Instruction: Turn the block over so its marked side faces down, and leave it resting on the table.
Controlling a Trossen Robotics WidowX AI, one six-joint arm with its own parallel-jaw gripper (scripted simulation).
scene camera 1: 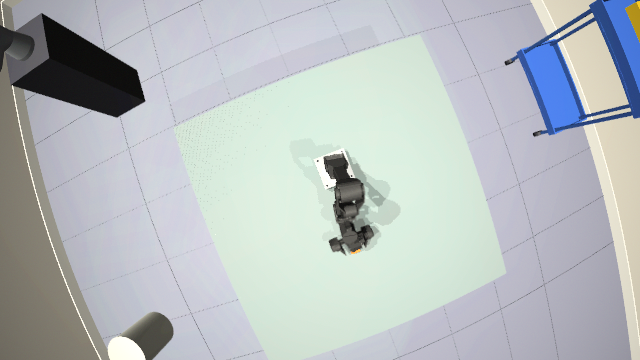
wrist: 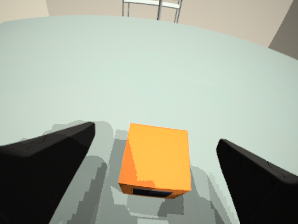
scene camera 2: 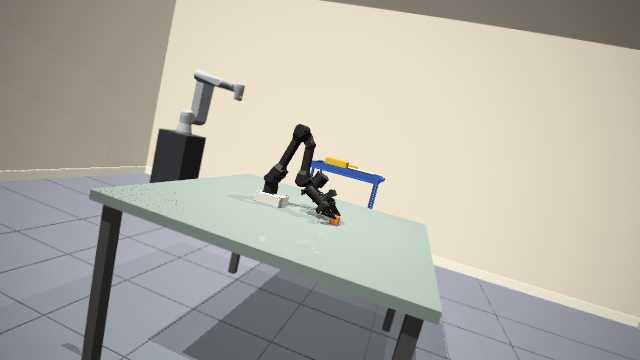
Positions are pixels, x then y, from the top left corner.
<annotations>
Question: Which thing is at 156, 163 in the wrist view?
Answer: An orange block.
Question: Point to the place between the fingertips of my gripper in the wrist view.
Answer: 158, 137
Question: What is my gripper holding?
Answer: Nothing.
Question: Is my gripper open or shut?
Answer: Open.
</annotations>
